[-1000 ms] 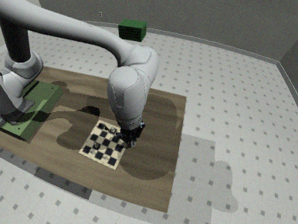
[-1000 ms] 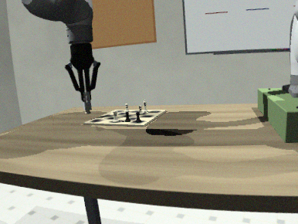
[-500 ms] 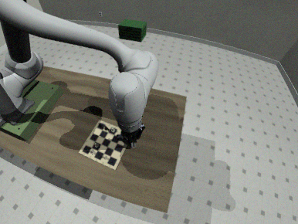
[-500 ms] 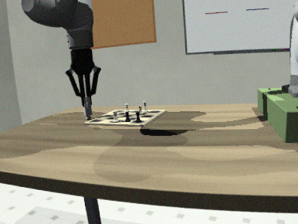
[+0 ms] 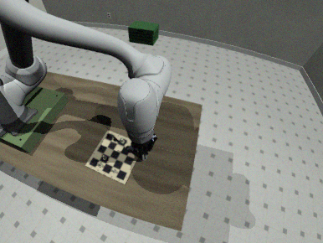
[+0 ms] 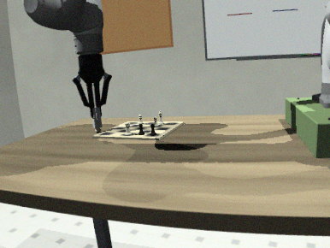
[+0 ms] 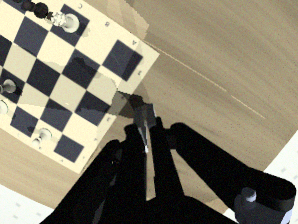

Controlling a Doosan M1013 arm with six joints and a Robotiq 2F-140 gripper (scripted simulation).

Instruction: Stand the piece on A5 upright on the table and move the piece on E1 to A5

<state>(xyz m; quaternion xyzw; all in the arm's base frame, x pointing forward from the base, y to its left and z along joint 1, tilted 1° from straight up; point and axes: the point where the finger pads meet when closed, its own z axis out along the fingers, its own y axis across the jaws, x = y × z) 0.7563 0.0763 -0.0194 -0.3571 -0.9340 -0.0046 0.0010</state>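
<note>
Right now my hand is 140 mm past the small chessboard, 30 mm to the left of it and 50 mm above it.
</note>
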